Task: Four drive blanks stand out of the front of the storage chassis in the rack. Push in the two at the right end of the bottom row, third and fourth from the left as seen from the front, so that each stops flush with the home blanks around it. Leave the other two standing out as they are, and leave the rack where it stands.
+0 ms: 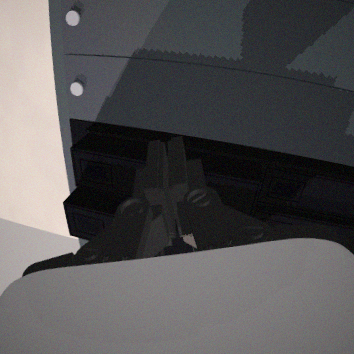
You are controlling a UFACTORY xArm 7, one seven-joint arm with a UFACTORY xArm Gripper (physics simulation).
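Places are measured from the arm's base along level axes (x ahead, y left, z up), in millimetres.
Pixels of known places: gripper, fingertip midpoint: [170, 162].
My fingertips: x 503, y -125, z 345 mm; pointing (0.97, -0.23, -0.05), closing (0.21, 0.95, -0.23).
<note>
Behind a point stands the place of what it marks.
My gripper [170, 162] @(x 503, y -125, z 345 mm) is shut and empty, its dark fingertips in front of the upper row of blanks near the left end of the opening. Whether they touch a blank cannot be told. The blank at the left end of the upper row [120, 170] @(x 507, y -154, z 357 mm) is dark, with an inset square, and partly hidden by the fingers. The blank at the left end of the lower row [87, 217] @(x 492, y -170, z 384 mm) stands further out than the one above it. Its right part is hidden behind the gripper. Another upper-row blank [325, 192] @(x 521, y -35, z 358 mm) shows at the right. Deep shadow obscures how far each stands out.
Dark grey rack panels [210, 100] @(x 539, y -111, z 321 mm) with two pale round screw heads [72, 18] @(x 542, y -197, z 279 mm) [76, 89] @(x 542, y -197, z 324 mm) at their left edge rise above the opening. The rack's narrow side edge [59, 100] @(x 546, y -214, z 334 mm) borders a pale wall. A light grey surface lies at the lower left. The pale arm housing [180, 300] @(x 415, y -105, z 326 mm) fills the bottom.
</note>
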